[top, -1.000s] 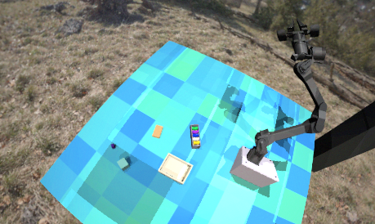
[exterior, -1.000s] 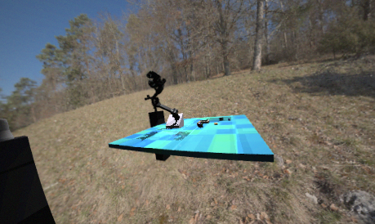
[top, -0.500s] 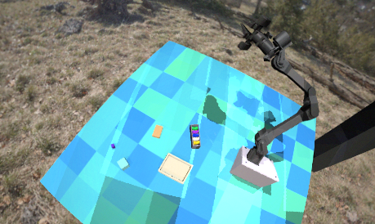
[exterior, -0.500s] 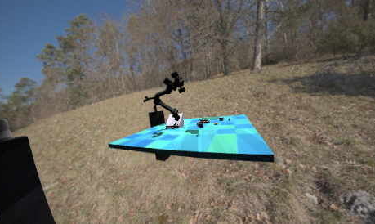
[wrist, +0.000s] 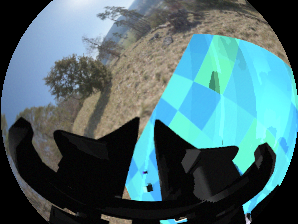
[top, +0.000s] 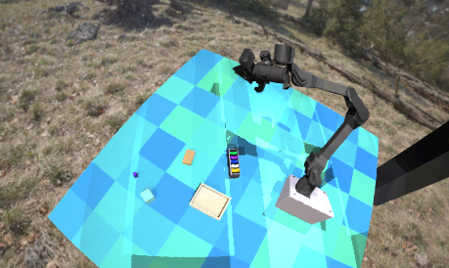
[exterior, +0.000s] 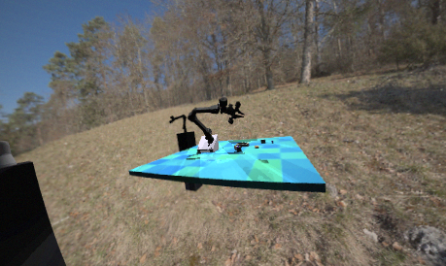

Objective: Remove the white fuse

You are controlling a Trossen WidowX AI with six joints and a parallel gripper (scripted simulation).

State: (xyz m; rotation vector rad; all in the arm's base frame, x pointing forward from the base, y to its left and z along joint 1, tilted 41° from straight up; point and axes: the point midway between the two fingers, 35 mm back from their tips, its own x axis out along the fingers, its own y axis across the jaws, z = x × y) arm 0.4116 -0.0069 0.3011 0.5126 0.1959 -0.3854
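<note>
Now: the cream tray 15 cm behind my gripper tip, 38 cm to the left of it and 32 cm below it. Round my gripper tip: light cyan cube (7 cm ahead, 50 cm to the left, 30 cm below); then purple piece (18 cm ahead, 46 cm to the left, 31 cm below).
</note>
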